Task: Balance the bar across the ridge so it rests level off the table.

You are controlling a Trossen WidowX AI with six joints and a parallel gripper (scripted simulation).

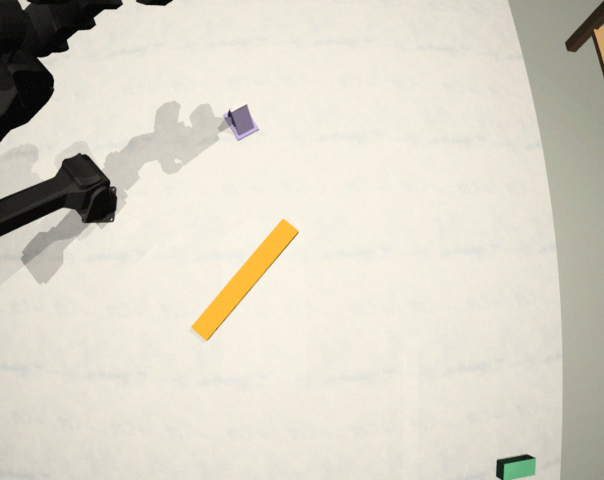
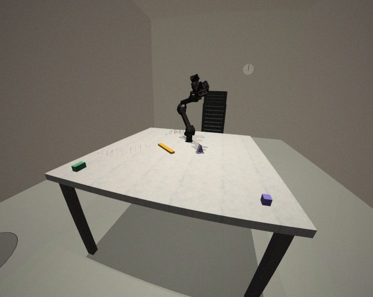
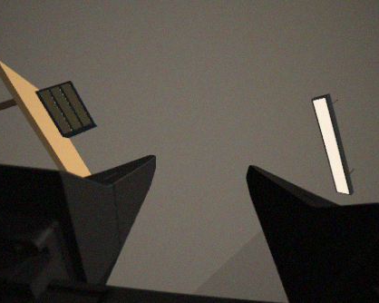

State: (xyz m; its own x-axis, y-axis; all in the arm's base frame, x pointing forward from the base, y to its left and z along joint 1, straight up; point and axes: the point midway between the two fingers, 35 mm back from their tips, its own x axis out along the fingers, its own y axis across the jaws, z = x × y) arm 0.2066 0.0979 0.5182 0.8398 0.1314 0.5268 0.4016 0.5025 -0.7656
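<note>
Now: the orange bar 3 cm ahead of my gripper tip, 24 cm to the right of it and 53 cm below it. Also, from my gripper tip: purple cube: 50 cm ahead, 40 cm to the left, 52 cm below; then green block: 50 cm ahead, 60 cm to the right, 52 cm below.
</note>
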